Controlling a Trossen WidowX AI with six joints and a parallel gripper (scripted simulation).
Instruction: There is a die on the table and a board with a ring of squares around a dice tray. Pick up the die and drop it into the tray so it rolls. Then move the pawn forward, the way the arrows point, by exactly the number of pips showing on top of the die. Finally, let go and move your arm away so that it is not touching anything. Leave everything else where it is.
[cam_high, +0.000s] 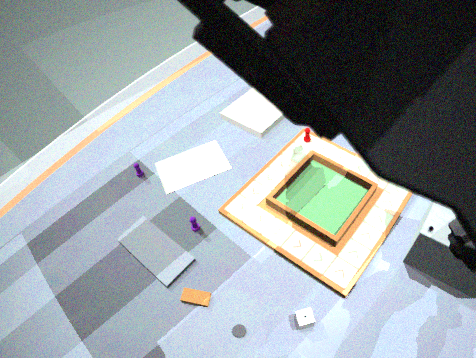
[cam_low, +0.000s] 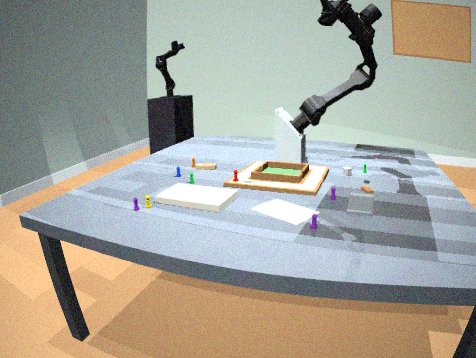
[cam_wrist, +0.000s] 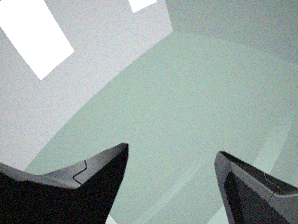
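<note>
Right now my gripper tip is 14 cm past the white die, 5 cm to the right of it and 63 cm above it. Round my gripper tip: dark disc (7 cm behind, 13 cm to the left, 64 cm below); green dice tray (2 cm behind, 16 cm to the right, 64 cm below); grey plate (15 cm ahead, 13 cm to the left, 64 cm below).
</note>
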